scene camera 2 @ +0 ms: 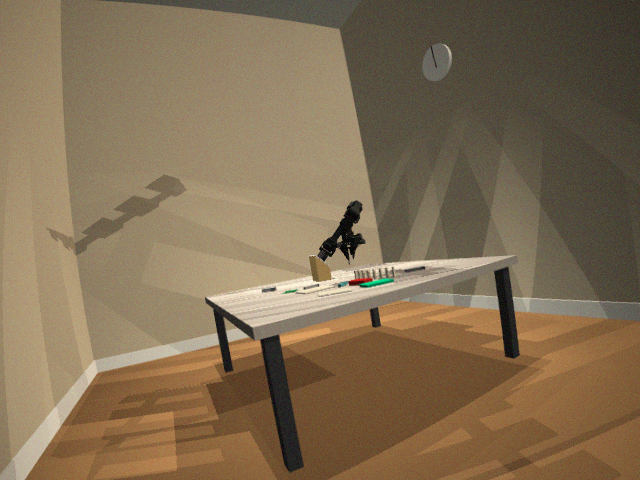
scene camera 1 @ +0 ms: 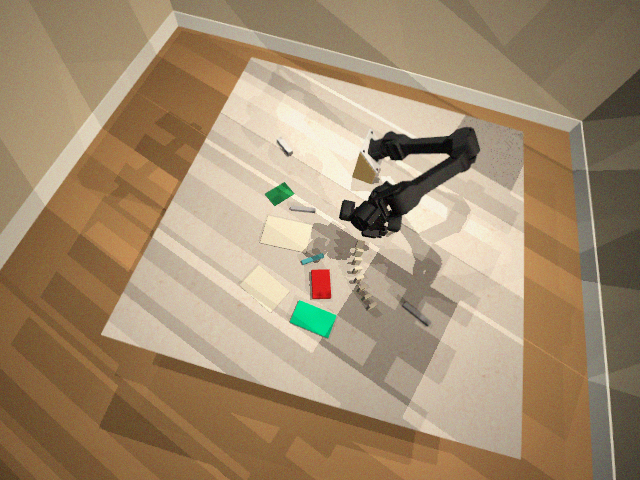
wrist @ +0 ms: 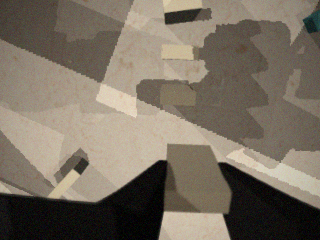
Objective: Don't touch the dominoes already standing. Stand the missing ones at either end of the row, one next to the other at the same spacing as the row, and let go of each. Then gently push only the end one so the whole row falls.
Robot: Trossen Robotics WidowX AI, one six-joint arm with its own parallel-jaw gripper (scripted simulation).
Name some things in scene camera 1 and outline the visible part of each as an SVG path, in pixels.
The gripper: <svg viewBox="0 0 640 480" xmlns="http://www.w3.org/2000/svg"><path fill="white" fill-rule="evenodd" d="M402 216L388 221L384 221L383 217L378 217L371 227L361 232L361 235L375 239L385 236L387 230L397 233L401 229ZM343 200L339 219L349 222L349 217L358 207L355 208L355 202Z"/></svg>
A bright green card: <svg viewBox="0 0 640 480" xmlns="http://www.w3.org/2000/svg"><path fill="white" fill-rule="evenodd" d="M299 300L290 323L329 338L337 315Z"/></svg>
